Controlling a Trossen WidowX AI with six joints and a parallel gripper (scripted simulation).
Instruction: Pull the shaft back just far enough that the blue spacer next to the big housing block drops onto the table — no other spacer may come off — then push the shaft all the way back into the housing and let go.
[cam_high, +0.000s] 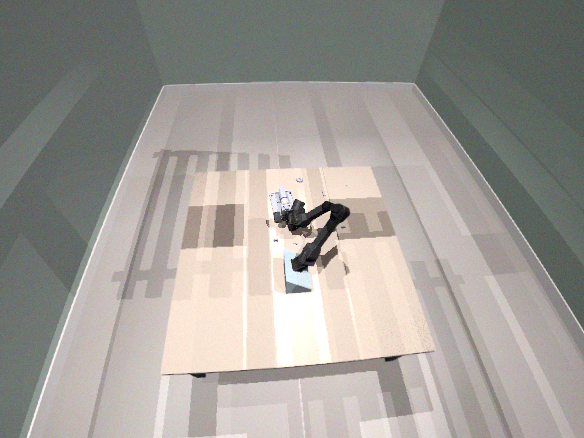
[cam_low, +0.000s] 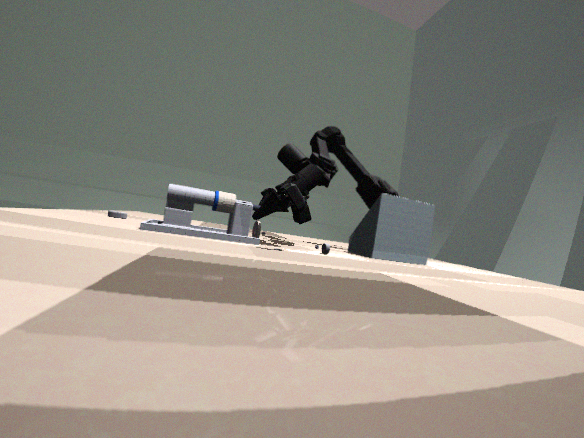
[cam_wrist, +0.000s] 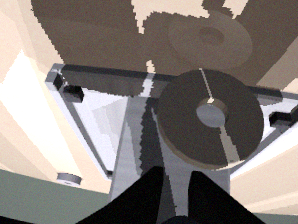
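Right now my gripper tip is 6 cm short of the dark shaft and 3 cm below it. The rest, counted from my gripper tip: beige spacer (7 cm ahead, 2 cm above); blue spacer (9 cm ahead, 2 cm above); dark piece (15 cm behind, 10 cm to the left, 4 cm below).
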